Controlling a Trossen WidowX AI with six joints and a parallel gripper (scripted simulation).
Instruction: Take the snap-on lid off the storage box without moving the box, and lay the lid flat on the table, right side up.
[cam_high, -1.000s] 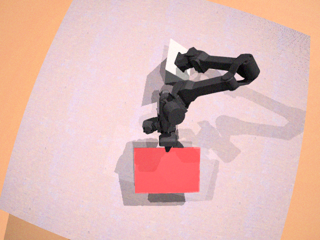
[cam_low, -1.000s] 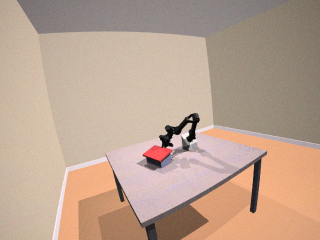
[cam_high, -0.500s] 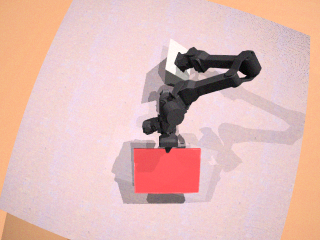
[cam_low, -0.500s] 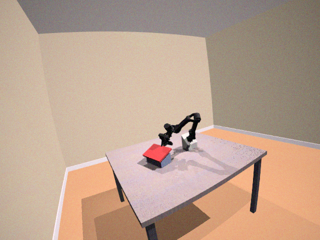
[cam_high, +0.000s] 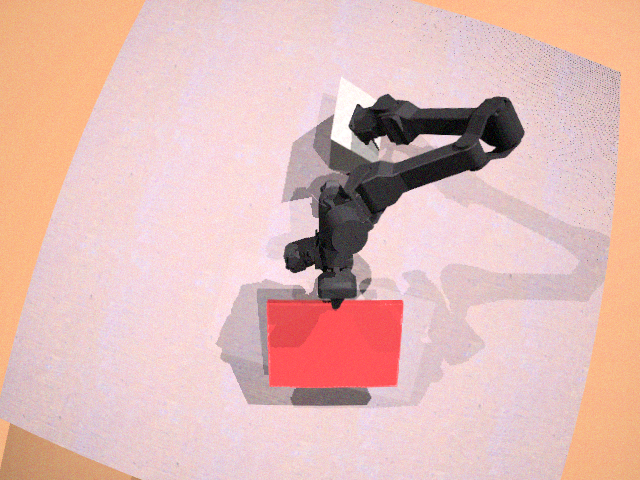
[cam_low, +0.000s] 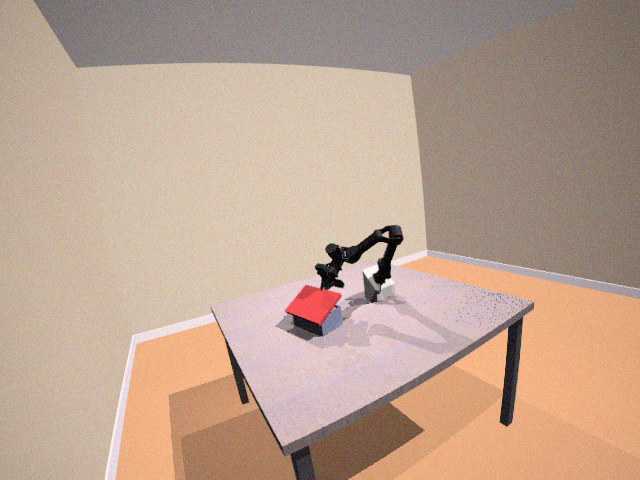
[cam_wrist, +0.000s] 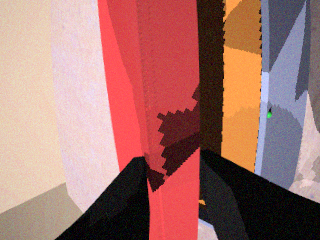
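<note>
My gripper tip is 70 mm short of the red lid, 20 mm to the right of it and 40 mm above it. Also, from my gripper tip: storage box 50 mm ahead, 20 mm to the left, 110 mm below.
</note>
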